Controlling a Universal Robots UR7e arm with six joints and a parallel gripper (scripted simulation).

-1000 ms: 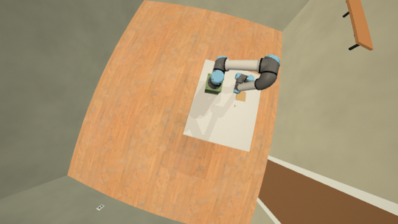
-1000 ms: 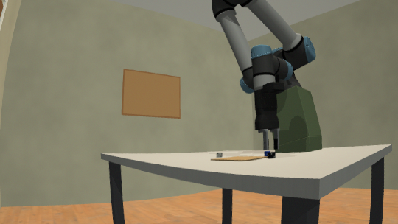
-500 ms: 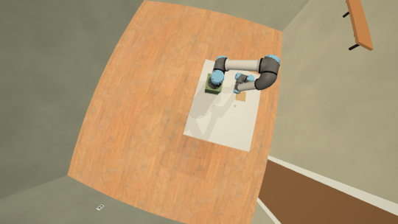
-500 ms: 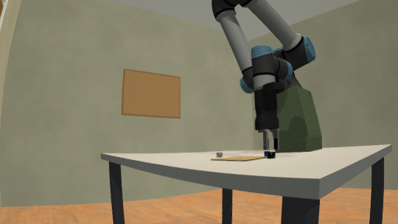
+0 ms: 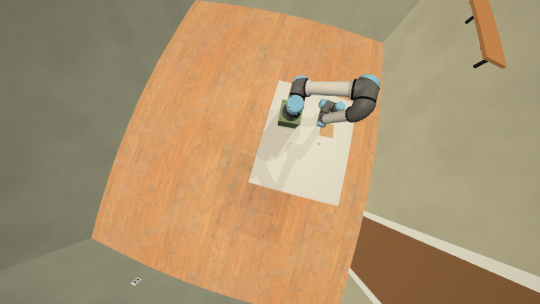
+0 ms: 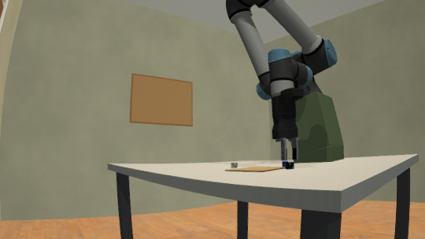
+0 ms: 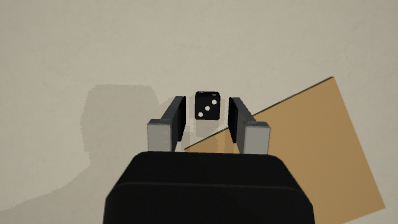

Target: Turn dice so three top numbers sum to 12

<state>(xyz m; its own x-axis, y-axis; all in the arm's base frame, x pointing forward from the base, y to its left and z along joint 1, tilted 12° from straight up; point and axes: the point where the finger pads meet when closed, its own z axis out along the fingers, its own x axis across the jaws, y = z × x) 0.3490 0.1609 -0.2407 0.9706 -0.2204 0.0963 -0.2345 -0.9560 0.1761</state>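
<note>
The black die is 30 mm below my hand. Round my hand: blue die (70 mm to the right, 50 mm behind, 30 mm below); then white die (250 mm to the right, 40 mm ahead, 30 mm below); then tan mat (90 mm to the right, 60 mm ahead, 40 mm below).
</note>
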